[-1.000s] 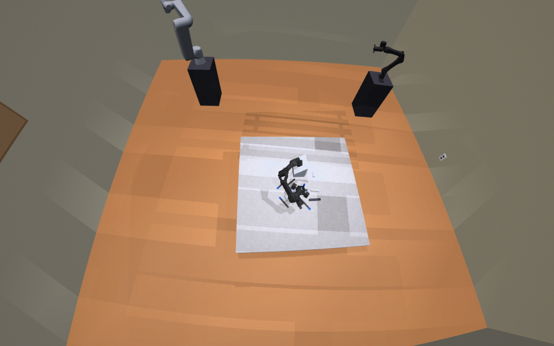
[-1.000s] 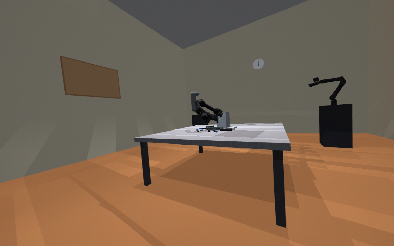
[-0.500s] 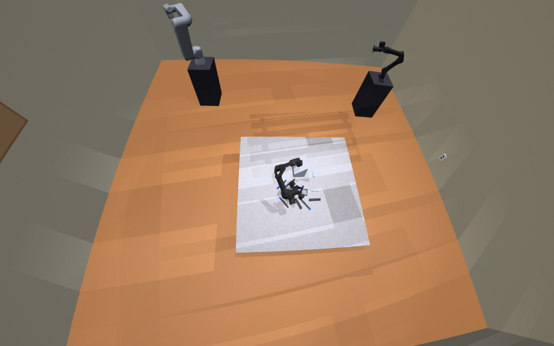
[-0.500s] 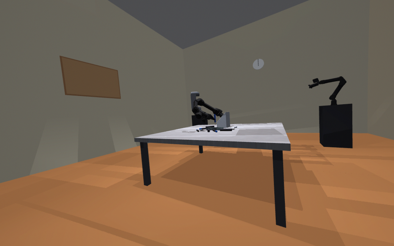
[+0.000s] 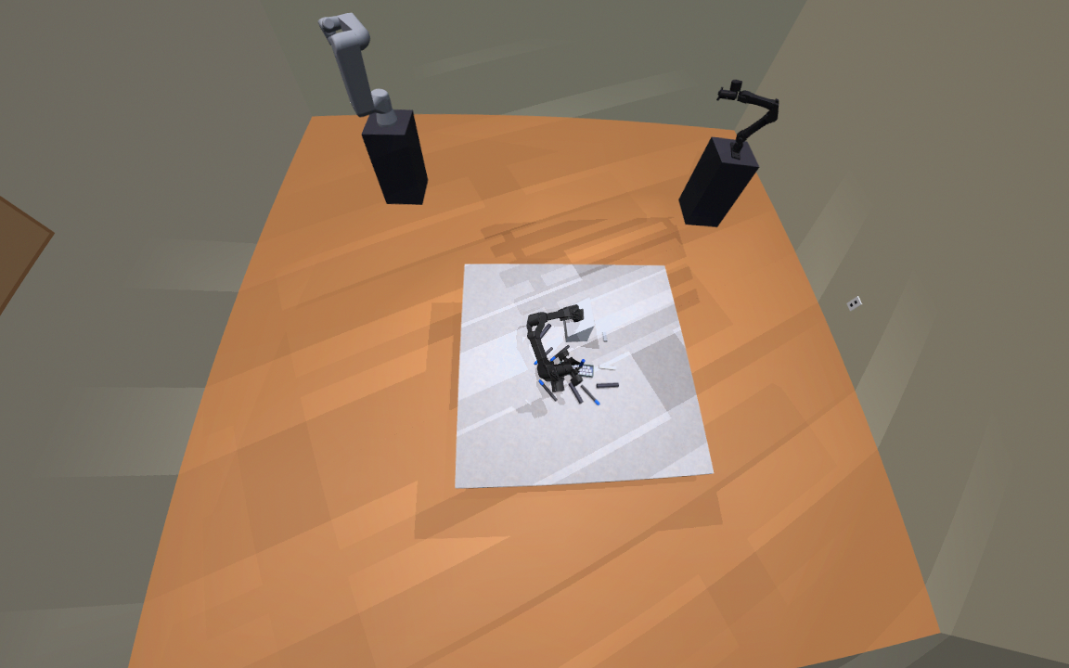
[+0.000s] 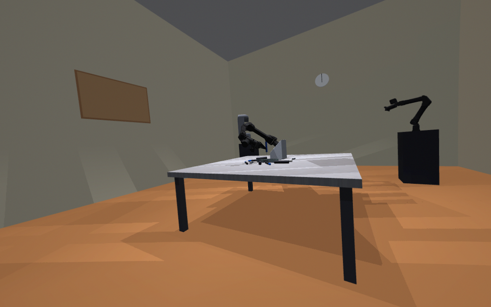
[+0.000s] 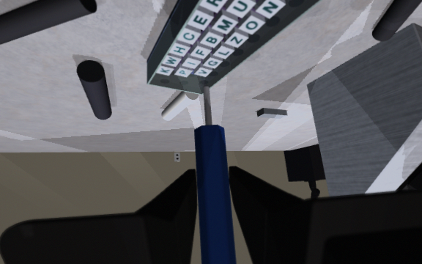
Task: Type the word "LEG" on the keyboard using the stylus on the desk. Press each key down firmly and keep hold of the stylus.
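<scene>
Now: the white cylinder 4 cm behind my gripper tip, 17 cm to the left of it and 11 cm below it. From my gripper tip the other things lie so: stylus (1 cm below); stylus tip (5 cm below).
</scene>
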